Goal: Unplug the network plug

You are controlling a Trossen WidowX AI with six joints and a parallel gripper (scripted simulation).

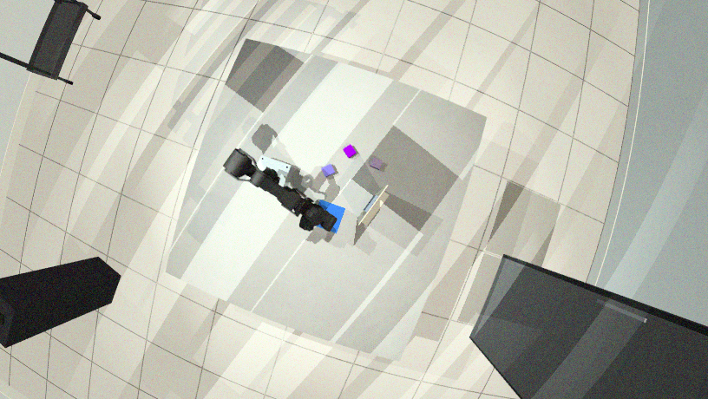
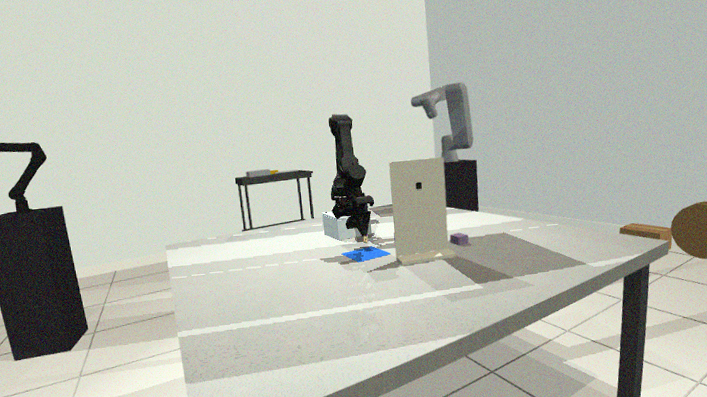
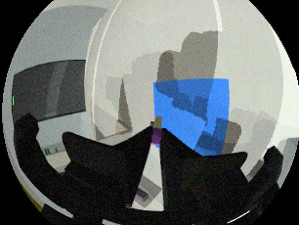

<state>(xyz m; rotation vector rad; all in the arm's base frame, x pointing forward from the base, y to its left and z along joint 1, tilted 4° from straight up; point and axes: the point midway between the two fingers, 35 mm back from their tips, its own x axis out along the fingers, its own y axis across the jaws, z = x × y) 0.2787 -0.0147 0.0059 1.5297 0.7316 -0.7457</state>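
The blue marked square lies 10 mm behind my gripper tip and 60 mm below it. From my gripper tip the other things lie so: cream panel (120 mm ahead, 140 mm to the left, 70 mm above); plug (right at my gripper tip).
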